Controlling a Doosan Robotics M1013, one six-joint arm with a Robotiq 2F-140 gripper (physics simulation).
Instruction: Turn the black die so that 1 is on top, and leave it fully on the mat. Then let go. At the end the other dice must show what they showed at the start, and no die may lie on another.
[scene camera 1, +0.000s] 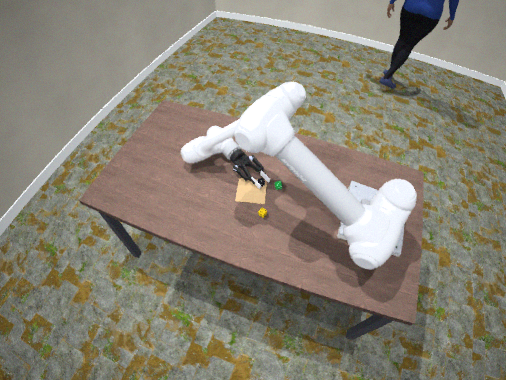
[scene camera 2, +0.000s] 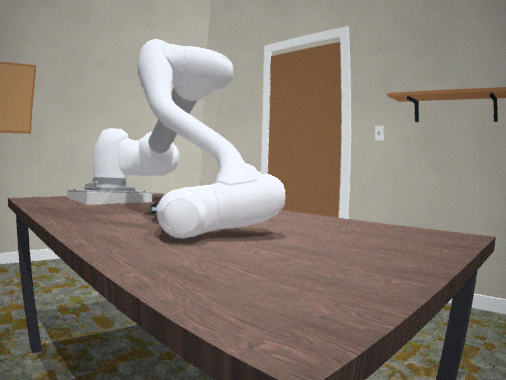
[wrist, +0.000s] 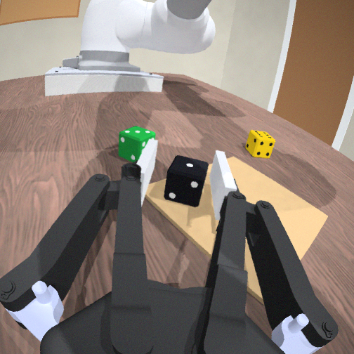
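Pixels of known places: gripper, fingertip midpoint: (scene camera 1: 264, 184); arm's base, origin of the base link: (scene camera 2: 109, 190).
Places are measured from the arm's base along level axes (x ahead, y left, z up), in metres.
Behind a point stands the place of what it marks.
The black die (wrist: 186, 183) (scene camera 1: 261, 182) @[x 0.573, y -0.095, z -0.006 m] rests flat near one corner of the tan mat (wrist: 285, 215) (scene camera 1: 249, 195) @[x 0.618, y -0.028, z -0.035 m], with one pip on its top face and two pips on the face toward the wrist camera. Its rear lower edge is hidden, so I cannot tell whether it lies fully on the mat. My gripper (wrist: 184, 158) (scene camera 1: 263, 181) @[x 0.556, y -0.094, z -0.012 m] is open and tilted low, its white fingertips on both sides of the black die with a gap at each side. The arm hides the black die and the gripper in the scene camera 2 view.
The green die (wrist: 131, 144) (scene camera 1: 278, 185) @[x 0.490, y -0.099, z -0.010 m] stands off the mat, close beyond the left fingertip, with three pips on top. The yellow die (wrist: 260, 144) (scene camera 1: 262, 213) @[x 0.536, y 0.072, z -0.011 m] stands beyond the mat to the right, six pips on top. The robot base (wrist: 105, 82) is at the far end.
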